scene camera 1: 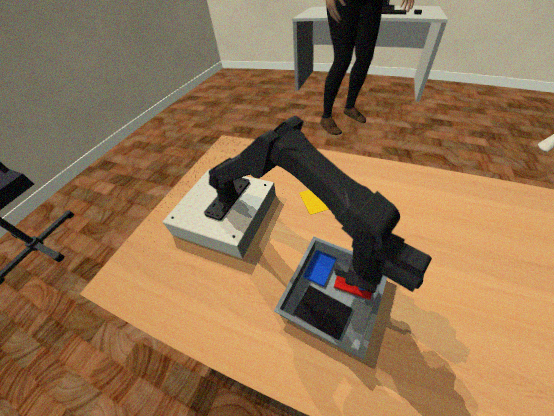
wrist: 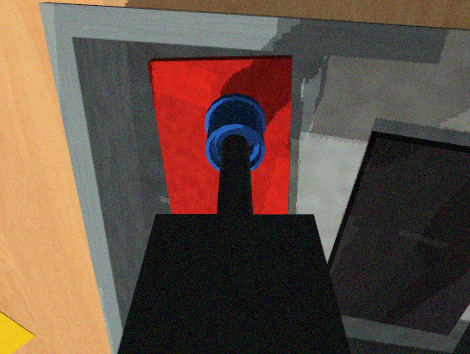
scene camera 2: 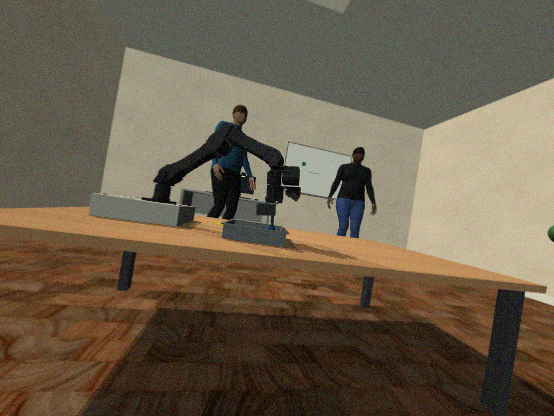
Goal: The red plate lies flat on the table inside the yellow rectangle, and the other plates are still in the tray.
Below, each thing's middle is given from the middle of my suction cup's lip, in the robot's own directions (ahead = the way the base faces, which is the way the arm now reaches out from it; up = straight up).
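The black plate [scene camera 1: 327, 314] lies 8 cm behind my suction cup, 10 cm to the right of it and 2 cm below it. Still counting from my suction cup, I find the blue plate [scene camera 1: 318, 270] 12 cm behind, 2 cm to the left and 2 cm below, while the grey tray [scene camera 1: 355, 337] is 7 cm behind, 5 cm to the right and 1 cm below. And there is the red plate [wrist: 183, 89], which is 2 cm behind my suction cup, 2 cm below it and 1 cm to the left of it.
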